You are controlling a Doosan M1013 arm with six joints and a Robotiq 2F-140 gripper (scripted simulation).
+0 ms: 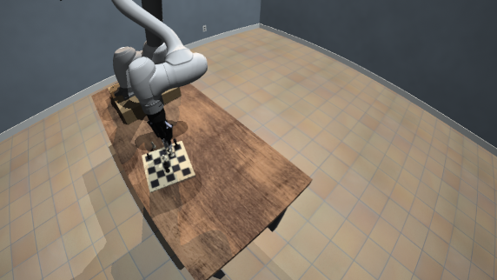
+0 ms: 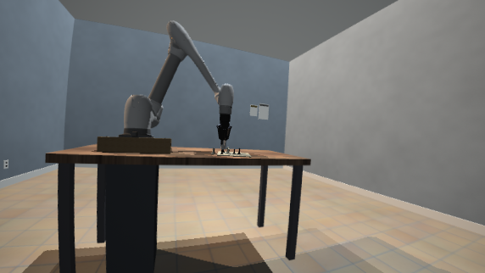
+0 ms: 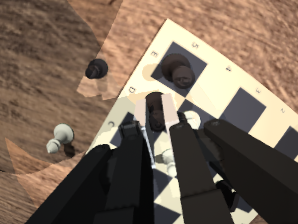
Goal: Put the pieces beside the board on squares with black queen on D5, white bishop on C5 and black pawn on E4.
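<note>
Now: hand 30 mm short of the white chess piece, 10 mm to the left of it and 40 mm above it. From my hand the other things lie so: white piece 30 mm ahead, 50 mm to the right, 40 mm below; then chessboard 60 mm ahead, 60 mm to the right, 60 mm below.
</note>
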